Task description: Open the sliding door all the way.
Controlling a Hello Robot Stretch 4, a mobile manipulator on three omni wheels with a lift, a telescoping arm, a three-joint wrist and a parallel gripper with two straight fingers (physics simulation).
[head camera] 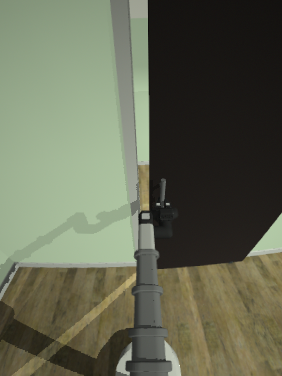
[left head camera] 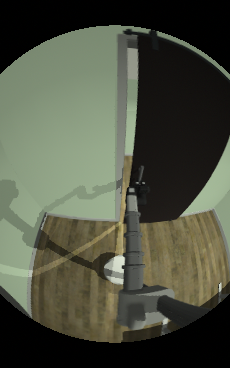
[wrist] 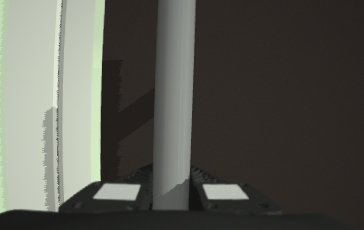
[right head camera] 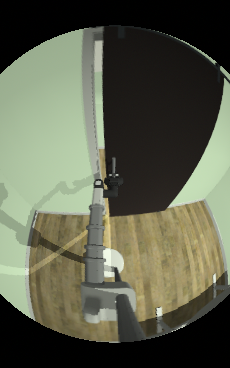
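Pixels of known places: robot's base, origin of its link: (left head camera: 119,268) (right head camera: 107,261).
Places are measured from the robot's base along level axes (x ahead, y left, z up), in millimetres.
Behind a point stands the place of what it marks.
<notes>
The dark sliding door (head camera: 215,125) {x 754, y -323, z 1369 mm} (left head camera: 175,125) {x 754, y -308, z 1452 mm} (right head camera: 155,120) {x 756, y -376, z 1405 mm} (wrist: 280,110) {x 749, y -204, z 1050 mm} fills the right of the views, with a narrow gap between its left edge and the door frame. Its upright grey bar handle (head camera: 163,189) {x 675, y -95, z 1079 mm} (left head camera: 141,174) {x 676, y -101, z 1060 mm} (right head camera: 114,165) {x 677, y -103, z 1067 mm} (wrist: 175,100) {x 675, y -94, z 1055 mm} stands near that left edge. My gripper (head camera: 163,204) (right head camera: 114,175) (wrist: 170,179) {x 705, y -94, z 994 mm} is shut on the handle, with one finger on each side of the bar in the wrist view. The lower end of the handle is hidden behind the gripper body.
The grey door frame (head camera: 125,75) {x 784, y 63, z 1563 mm} (left head camera: 121,125) {x 784, y 63, z 1391 mm} (right head camera: 89,100) {x 785, y 54, z 1523 mm} stands just left of the gap, beside the green wall (head camera: 60,125) {x 784, y 387, z 1388 mm} (left head camera: 65,110) {x 782, y 448, z 1536 mm}. Through the gap a strip of wooden floor and green wall shows. My telescoping arm (head camera: 147,300) {x 196, y -1, z 1107 mm} (left head camera: 132,245) {x 169, y 5, z 1107 mm} (right head camera: 95,240) {x 161, y -9, z 1107 mm} reaches forward over the wooden floor (head camera: 215,310) {x 364, y -592, z -28 mm}.
</notes>
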